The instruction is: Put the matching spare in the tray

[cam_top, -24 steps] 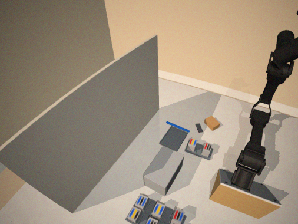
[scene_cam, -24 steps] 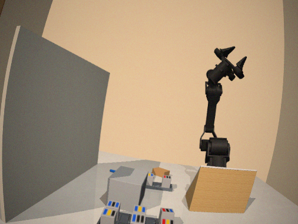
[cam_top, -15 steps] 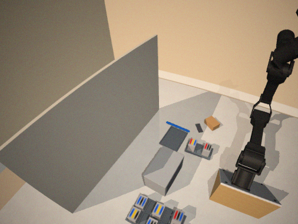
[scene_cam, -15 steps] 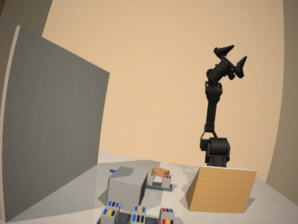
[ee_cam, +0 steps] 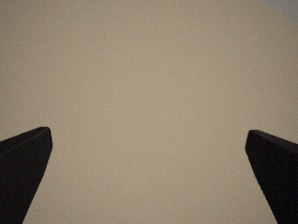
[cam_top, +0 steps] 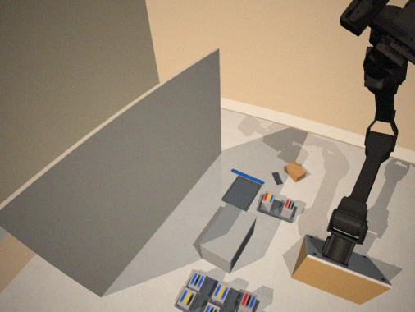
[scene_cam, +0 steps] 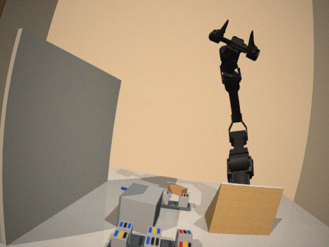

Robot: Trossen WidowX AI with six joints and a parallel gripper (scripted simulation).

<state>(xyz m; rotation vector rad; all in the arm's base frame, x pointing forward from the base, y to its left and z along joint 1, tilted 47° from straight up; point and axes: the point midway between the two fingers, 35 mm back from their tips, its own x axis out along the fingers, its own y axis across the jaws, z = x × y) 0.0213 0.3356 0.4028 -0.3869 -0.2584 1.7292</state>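
My gripper tip is 630 mm above the grey spare, 240 mm to the right of it and 220 mm short of it. The rest, counted from my gripper tip: dark grey tray (670 mm below, 280 mm ahead, 120 mm to the right); then tall grey wall panel (450 mm below, 450 mm ahead, 90 mm to the left); then rack (660 mm below, 140 mm ahead, 120 mm to the right).
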